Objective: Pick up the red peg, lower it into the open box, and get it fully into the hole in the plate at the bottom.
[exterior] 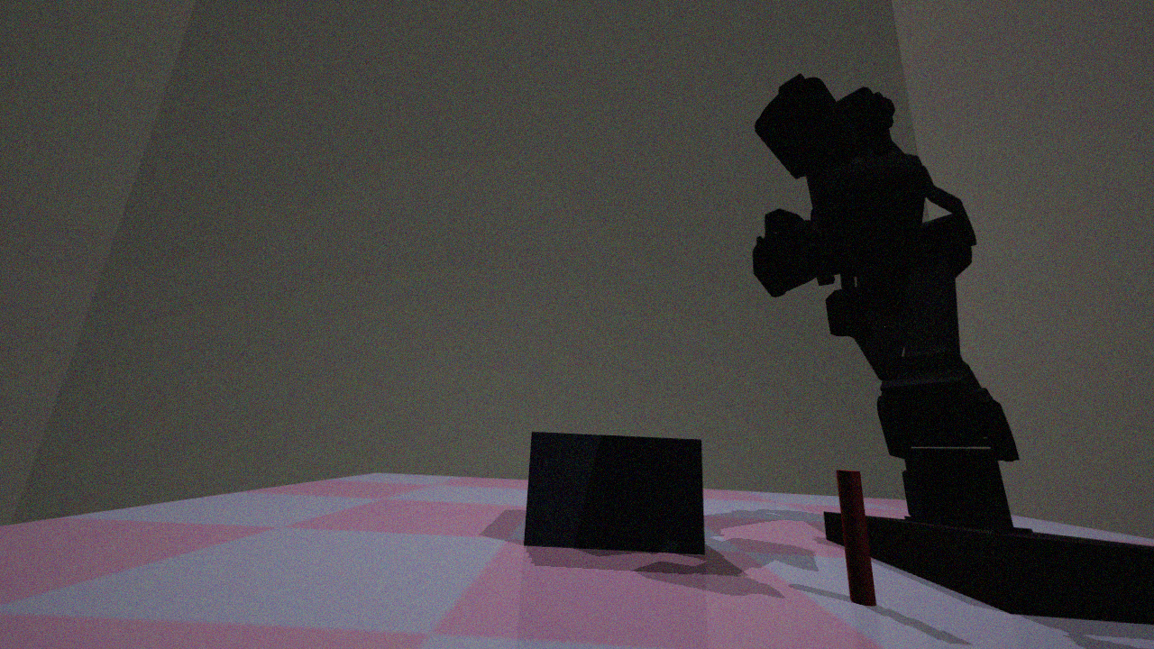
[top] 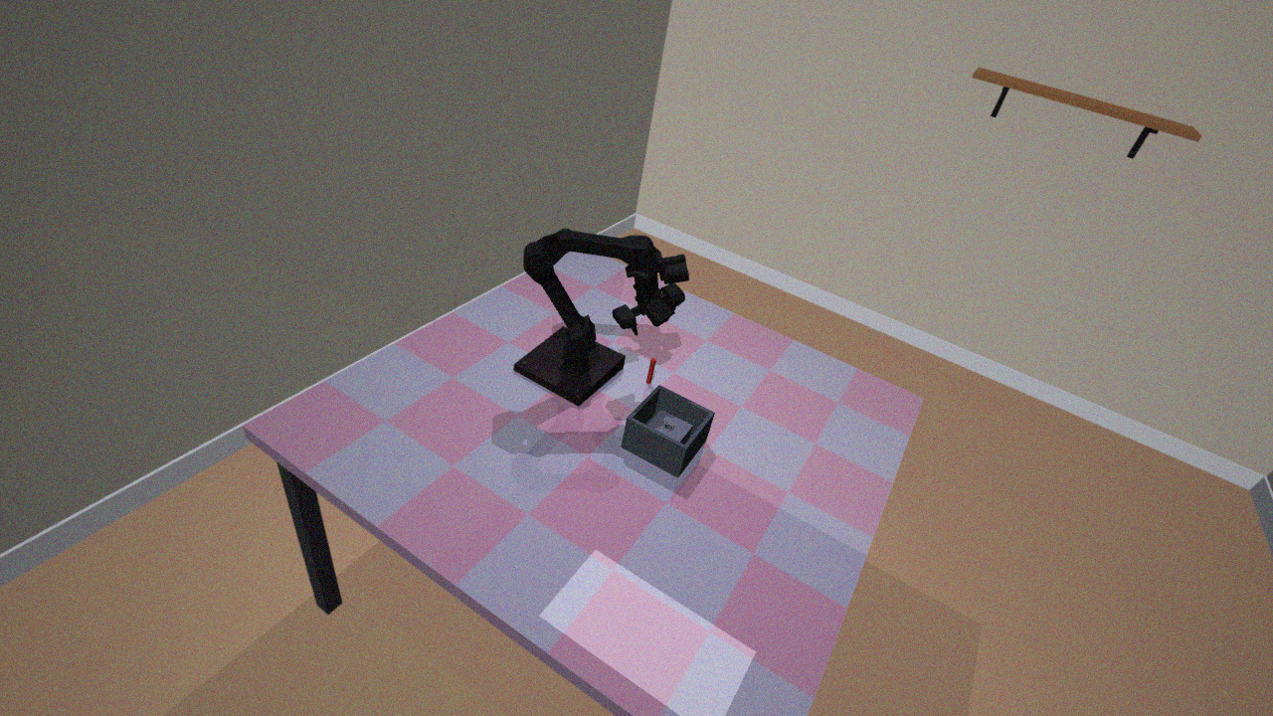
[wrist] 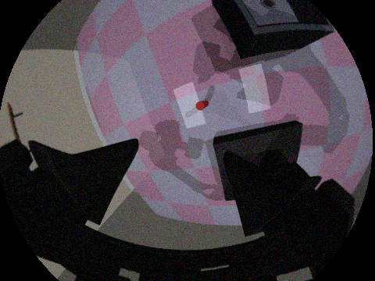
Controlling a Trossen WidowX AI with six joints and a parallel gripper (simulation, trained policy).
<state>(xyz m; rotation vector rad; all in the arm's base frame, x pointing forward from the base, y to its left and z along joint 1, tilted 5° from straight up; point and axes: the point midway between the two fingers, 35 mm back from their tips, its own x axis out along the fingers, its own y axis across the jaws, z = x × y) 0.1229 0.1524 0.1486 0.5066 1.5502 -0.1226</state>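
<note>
Right now my gripper tip is 120 mm above the red peg, 30 mm short of it and 10 mm to the left of it. From my gripper tip the other things lie so: dark grey box: 210 mm ahead, 180 mm to the right, 140 mm below; then grey plate: 210 mm ahead, 180 mm to the right, 120 mm below.
</note>
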